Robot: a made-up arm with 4 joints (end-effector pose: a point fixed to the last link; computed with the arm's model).
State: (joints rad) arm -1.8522 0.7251 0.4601 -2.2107
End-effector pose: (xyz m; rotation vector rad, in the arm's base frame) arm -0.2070 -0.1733 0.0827 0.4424 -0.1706 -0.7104
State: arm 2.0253 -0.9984 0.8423 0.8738
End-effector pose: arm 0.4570 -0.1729 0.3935 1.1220 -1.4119 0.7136
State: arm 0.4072 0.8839 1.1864 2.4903
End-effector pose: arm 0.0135 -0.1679 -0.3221 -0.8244 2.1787 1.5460
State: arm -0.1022 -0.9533 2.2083 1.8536
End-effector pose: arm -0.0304 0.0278 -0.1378 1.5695 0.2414 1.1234
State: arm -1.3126 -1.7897 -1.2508 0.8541
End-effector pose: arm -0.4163 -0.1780 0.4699 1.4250 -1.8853 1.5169
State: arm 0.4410 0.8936 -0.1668 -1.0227
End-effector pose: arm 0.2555 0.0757 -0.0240 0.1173 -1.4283 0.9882
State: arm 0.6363 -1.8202 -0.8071 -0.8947
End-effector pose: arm -0.0770 -0.3764 -0.2228 -0.7641 -0.3849 -1.5832
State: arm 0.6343 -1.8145 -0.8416 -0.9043
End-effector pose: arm -0.0742 -0.3775 -0.2174 -0.7933 -0.3665 -1.5557
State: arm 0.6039 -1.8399 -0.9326 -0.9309
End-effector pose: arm -0.0831 -0.3747 -0.2082 -0.8776 -0.2701 -1.4995
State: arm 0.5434 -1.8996 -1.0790 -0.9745
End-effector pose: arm -0.1017 -0.3685 -0.1965 -1.0025 -0.0918 -1.4035
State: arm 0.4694 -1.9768 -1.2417 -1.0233
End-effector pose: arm -0.1224 -0.3619 -0.1866 -1.1175 0.1198 -1.2814
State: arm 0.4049 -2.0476 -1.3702 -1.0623
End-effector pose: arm -0.1405 -0.3564 -0.1814 -1.1875 0.2980 -1.1756
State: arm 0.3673 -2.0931 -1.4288 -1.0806
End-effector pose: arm -0.1540 -0.3524 -0.1797 -1.2126 0.3949 -1.1282
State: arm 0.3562 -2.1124 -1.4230 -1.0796
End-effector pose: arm -0.1627 -0.3494 -0.1796 -1.2106 0.4148 -1.1404
